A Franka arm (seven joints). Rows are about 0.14 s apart.
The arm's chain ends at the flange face. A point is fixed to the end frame.
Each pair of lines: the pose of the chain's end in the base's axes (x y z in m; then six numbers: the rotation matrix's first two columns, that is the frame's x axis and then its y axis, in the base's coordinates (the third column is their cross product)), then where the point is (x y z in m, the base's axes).
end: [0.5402 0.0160 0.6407 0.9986 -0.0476 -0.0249 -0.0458 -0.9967 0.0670]
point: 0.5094 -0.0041 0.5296
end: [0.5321 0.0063 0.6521 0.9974 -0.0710 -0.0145 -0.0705 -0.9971 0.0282]
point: 0.5023 -0.0088 0.5399
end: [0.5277 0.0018 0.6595 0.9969 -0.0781 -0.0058 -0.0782 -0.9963 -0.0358]
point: 0.4994 -0.0060 0.5462
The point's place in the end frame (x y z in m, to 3 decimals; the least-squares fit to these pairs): -0.027 0.014 0.113
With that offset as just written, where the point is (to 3 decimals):
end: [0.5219 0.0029 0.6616 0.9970 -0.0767 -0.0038 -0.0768 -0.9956 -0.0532]
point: 0.494 -0.003 0.548
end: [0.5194 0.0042 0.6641 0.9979 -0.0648 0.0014 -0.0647 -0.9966 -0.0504]
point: 0.492 -0.002 0.551
